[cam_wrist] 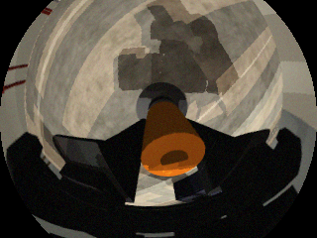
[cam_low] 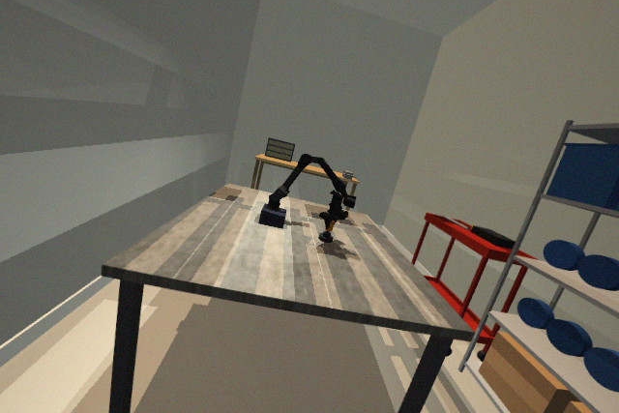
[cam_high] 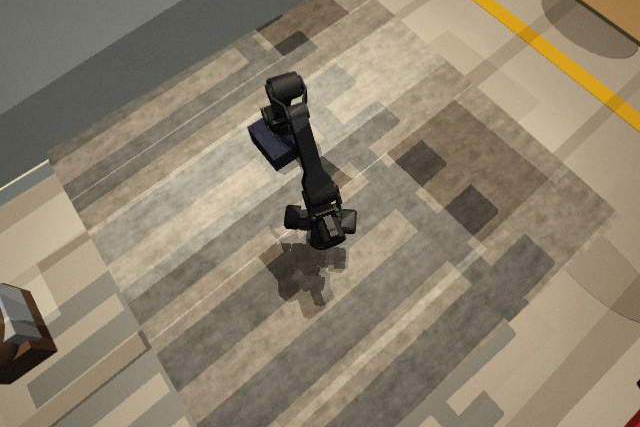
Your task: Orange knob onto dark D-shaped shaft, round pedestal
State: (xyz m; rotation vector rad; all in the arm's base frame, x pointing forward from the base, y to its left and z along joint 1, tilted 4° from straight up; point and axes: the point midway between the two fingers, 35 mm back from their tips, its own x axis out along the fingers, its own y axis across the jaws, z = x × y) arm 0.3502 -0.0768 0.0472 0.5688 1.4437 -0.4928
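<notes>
Right now the round pedestal is 40 mm below my gripper tip. The rest, counted from my gripper tip: orange knob: 20 mm above.
</notes>
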